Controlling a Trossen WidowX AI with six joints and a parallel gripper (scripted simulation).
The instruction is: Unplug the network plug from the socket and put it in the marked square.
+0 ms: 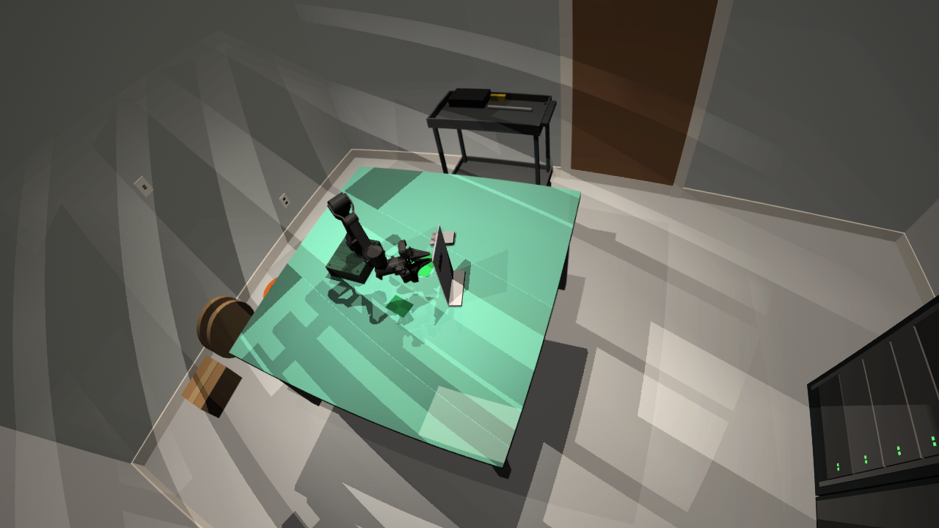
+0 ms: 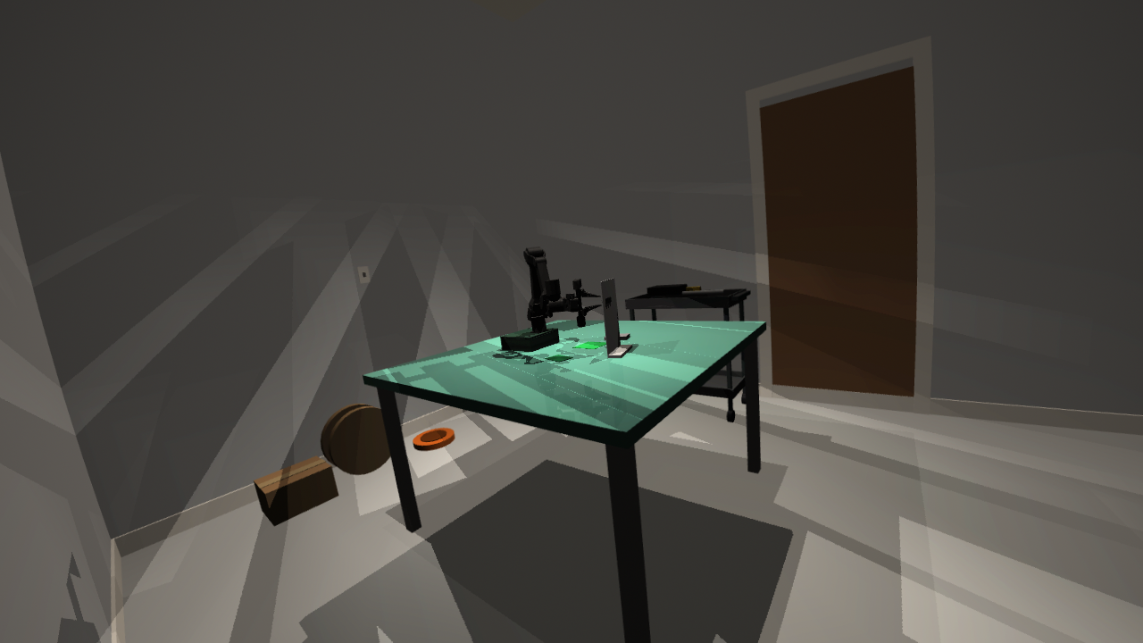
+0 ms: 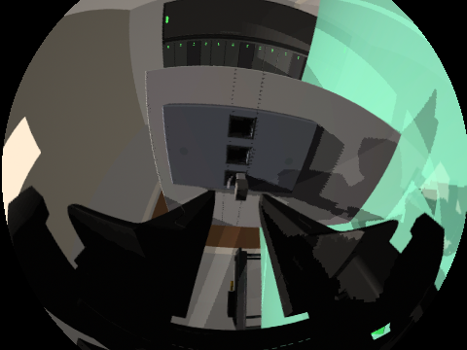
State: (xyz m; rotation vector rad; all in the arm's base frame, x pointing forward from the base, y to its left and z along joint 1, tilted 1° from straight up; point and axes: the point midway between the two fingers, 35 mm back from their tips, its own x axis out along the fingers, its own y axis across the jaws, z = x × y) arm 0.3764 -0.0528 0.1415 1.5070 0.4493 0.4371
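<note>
My gripper tip is now 20 mm short of the grey plug and 10 mm to the right of it. Also, from my gripper tip: upright dark panel: 40 mm ahead, 80 mm below; then bright green marked square: 150 mm behind, 100 mm to the left, 210 mm below.
</note>
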